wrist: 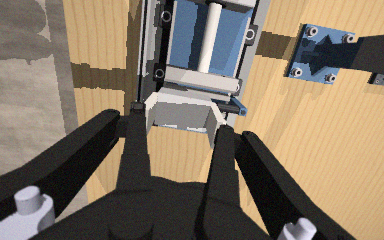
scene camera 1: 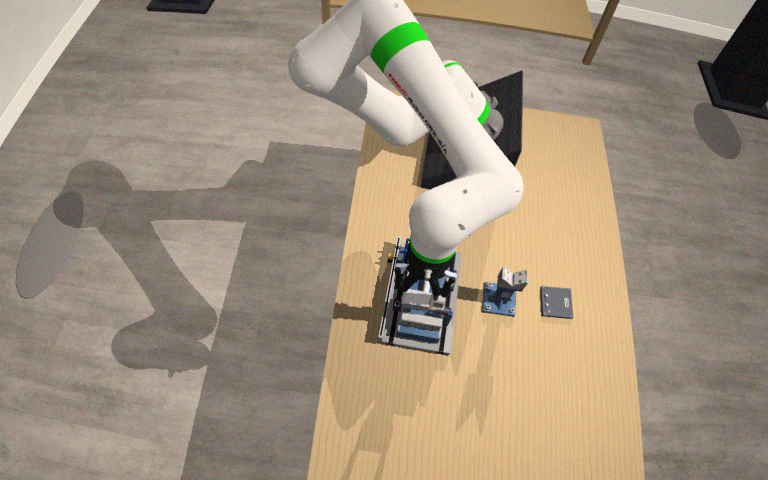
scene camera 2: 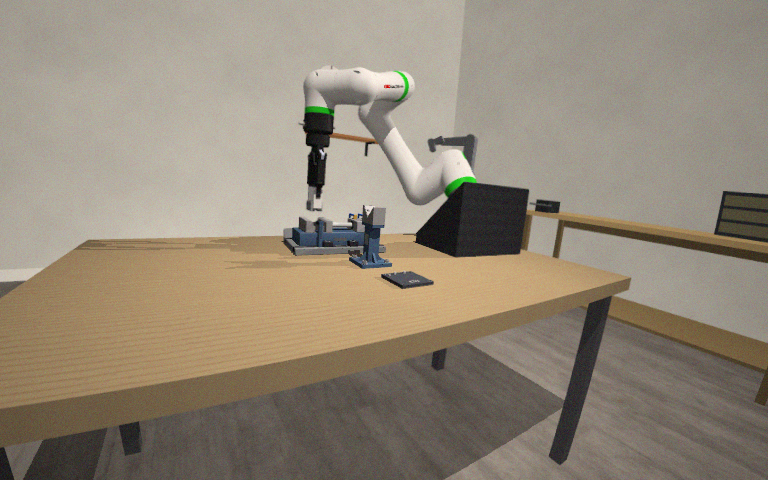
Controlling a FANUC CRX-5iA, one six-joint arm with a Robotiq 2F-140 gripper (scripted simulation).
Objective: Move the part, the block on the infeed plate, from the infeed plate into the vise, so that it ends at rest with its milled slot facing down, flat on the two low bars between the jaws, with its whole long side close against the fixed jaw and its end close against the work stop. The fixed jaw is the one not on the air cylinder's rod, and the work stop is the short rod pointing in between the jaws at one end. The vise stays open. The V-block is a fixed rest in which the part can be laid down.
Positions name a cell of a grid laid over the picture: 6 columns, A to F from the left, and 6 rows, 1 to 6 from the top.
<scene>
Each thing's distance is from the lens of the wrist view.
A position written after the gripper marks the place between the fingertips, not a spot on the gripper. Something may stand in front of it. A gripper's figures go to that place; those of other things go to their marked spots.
gripper (wrist: C3): 0.21 m
part (wrist: C3): 0.19 m
moving jaw (wrist: C2): 0.24 m
The marked spots on the moving jaw and the part are 0.06 m apart.
</scene>
